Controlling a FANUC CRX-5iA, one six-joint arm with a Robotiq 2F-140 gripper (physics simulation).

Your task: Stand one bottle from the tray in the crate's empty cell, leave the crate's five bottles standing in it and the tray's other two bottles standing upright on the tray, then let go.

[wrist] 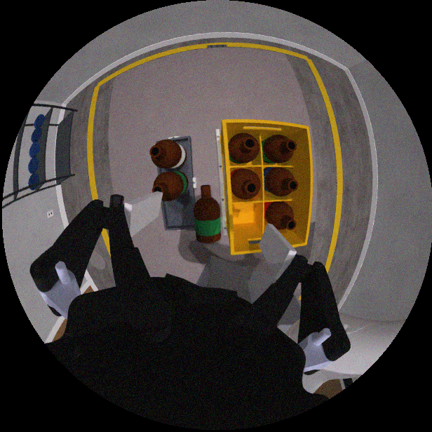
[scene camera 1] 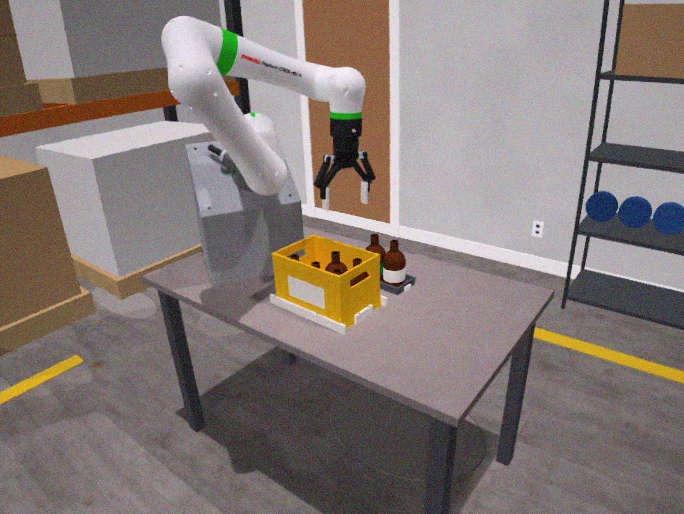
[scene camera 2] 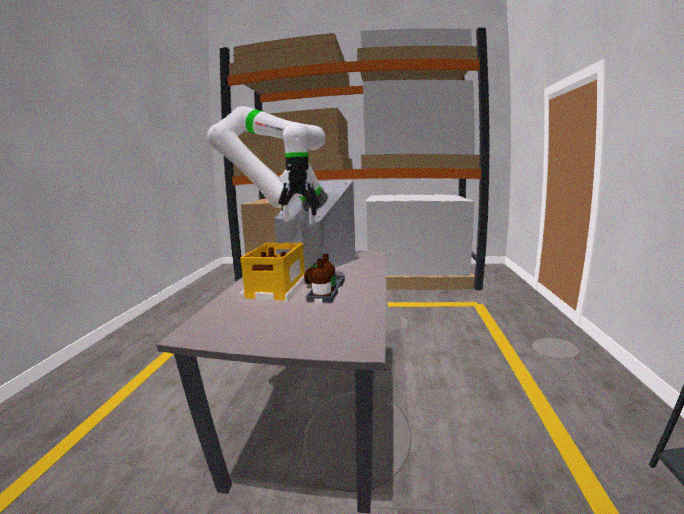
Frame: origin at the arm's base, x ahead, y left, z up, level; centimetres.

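Seen in the pictures: gripper, fingertip midpoint: (scene camera 1: 345,206) (scene camera 2: 299,222).
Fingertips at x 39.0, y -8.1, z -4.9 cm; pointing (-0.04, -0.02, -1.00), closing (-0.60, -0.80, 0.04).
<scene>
A point is followed by its place in that frame.
My gripper (scene camera 1: 345,197) @[z -4.9, x 39.0, y -8.1 cm] (scene camera 2: 300,214) @[z -4.9, x 39.0, y -8.1 cm] (wrist: 211,219) is open and empty, high above the table. In the wrist view, a brown green-labelled bottle (wrist: 206,220) lies on its side between the tray (scene camera 1: 399,287) @[z -31.3, x 56.2, y -6.0 cm] (scene camera 2: 338,284) @[z -31.3, x 44.7, y 6.9 cm] (wrist: 179,215) and the crate, neck pointing up the view. A white-labelled bottle (scene camera 1: 394,262) @[z -23.7, x 53.7, y -3.8 cm] (scene camera 2: 321,279) @[z -24.9, x 56.0, y -0.5 cm] (wrist: 167,154) and another green-labelled bottle (scene camera 1: 376,251) @[z -22.4, x 46.2, y -0.4 cm] (wrist: 171,185) stand upright on the tray. The yellow crate (scene camera 1: 337,299) @[z -23.7, x 46.6, y -32.3 cm] (scene camera 2: 259,281) @[z -26.2, x 49.8, y -25.5 cm] (wrist: 301,200) holds five standing bottles; its lower-left cell in the wrist view is empty.
White strips (scene camera 1: 306,313) @[z -31.9, x 35.1, y -30.2 cm] (wrist: 220,165) run along the crate's base on the table (scene camera 1: 442,326) @[z -33.8, x 73.9, y -20.0 cm] (scene camera 2: 287,331) @[z -33.8, x 80.5, y -13.2 cm] (wrist: 200,90). The robot's grey pedestal (scene camera 1: 248,237) @[z -18.1, x 4.3, y -12.9 cm] stands at the table's far end. A storage rack (scene camera 2: 482,165) stands behind the robot.
</scene>
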